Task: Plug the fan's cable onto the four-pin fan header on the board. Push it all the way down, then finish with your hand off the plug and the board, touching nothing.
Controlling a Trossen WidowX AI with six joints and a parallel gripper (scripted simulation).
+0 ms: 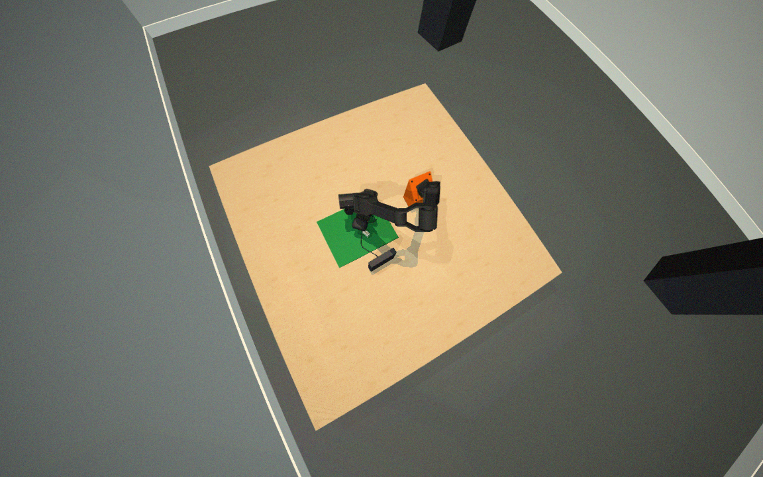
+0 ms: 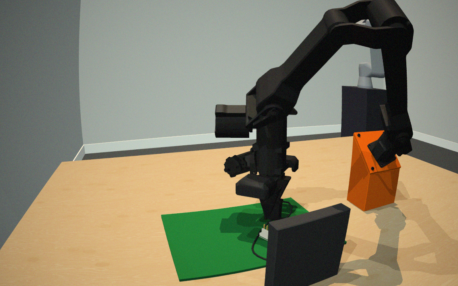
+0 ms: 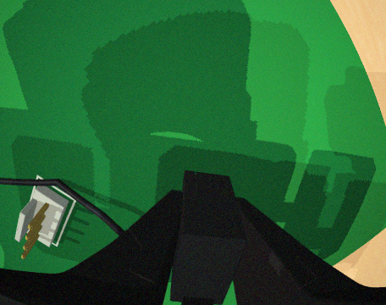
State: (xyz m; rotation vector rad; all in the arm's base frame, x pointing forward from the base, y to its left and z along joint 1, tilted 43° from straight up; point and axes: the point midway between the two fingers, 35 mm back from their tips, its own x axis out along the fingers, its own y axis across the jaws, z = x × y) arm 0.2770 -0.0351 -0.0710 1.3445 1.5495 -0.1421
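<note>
The green board lies 60 mm ahead of my gripper tip, 30 mm to the left of it and 30 mm below it. Also, from my gripper tip: black fan 210 mm to the left, 70 mm ahead, 40 mm above; black plug 10 mm to the left, 10 mm behind, 10 mm above.
</note>
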